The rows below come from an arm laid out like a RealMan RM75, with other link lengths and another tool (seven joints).
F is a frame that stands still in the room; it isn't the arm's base.
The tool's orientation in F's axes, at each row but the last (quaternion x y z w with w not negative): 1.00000 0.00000 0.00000 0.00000; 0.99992 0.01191 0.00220 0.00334; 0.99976 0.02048 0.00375 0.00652; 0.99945 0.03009 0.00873 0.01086; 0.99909 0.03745 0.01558 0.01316; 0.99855 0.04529 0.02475 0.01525; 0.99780 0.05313 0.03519 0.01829; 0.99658 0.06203 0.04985 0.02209; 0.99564 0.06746 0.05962 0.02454; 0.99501 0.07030 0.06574 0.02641; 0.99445 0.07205 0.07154 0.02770; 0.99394 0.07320 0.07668 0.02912; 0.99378 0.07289 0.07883 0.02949
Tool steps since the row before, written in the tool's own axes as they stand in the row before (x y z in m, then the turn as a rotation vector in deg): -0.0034 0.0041 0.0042 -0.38 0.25 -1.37; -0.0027 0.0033 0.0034 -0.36 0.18 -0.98; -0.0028 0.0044 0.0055 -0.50 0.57 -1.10; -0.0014 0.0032 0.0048 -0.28 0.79 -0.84; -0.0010 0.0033 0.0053 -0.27 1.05 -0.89; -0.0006 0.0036 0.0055 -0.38 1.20 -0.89; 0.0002 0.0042 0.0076 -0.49 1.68 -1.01; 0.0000 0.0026 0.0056 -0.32 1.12 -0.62; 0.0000 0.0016 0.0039 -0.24 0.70 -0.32; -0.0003 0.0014 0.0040 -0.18 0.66 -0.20; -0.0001 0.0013 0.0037 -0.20 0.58 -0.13; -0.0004 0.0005 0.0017 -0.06 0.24 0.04; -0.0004 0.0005 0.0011 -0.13 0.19 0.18
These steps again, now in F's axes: -0.0034 -0.0041 -0.0042 -0.38 -0.25 1.37; -0.0026 -0.0034 -0.0034 -0.36 -0.18 0.98; -0.0026 -0.0046 -0.0055 -0.48 -0.58 1.10; -0.0011 -0.0034 -0.0048 -0.25 -0.79 0.85; -0.0006 -0.0035 -0.0052 -0.22 -1.04 0.91; 0.0000 -0.0038 -0.0054 -0.32 -1.20 0.91; 0.0012 -0.0044 -0.0074 -0.38 -1.69 1.04; 0.0009 -0.0028 -0.0054 -0.24 -1.13 0.64; 0.0007 -0.0017 -0.0038 -0.18 -0.71 0.33; 0.0004 -0.0016 -0.0039 -0.11 -0.67 0.22; 0.0006 -0.0015 -0.0036 -0.13 -0.60 0.14; -0.0001 -0.0006 -0.0017 -0.02 -0.25 -0.03; -0.0001 -0.0006 -0.0011 -0.07 -0.22 -0.18
